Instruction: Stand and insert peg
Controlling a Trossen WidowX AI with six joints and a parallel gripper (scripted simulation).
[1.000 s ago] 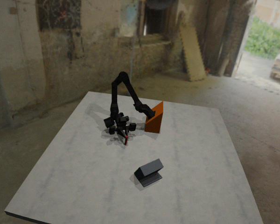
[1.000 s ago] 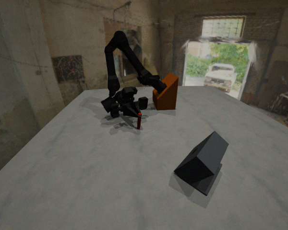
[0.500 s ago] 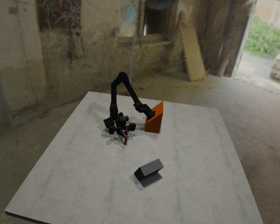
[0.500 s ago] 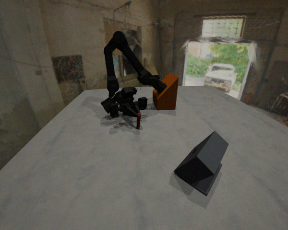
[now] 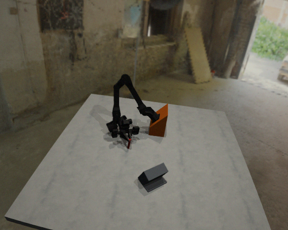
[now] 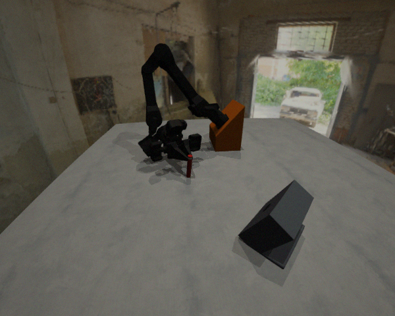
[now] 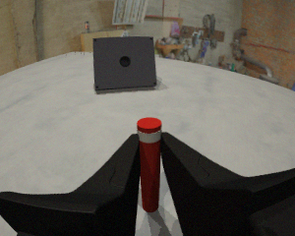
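Now: gripper tip 1 cm above the red peg. Round my gripper tip: dark grey sloped panel: 22 cm ahead, 18 cm to the left, 2 cm below.
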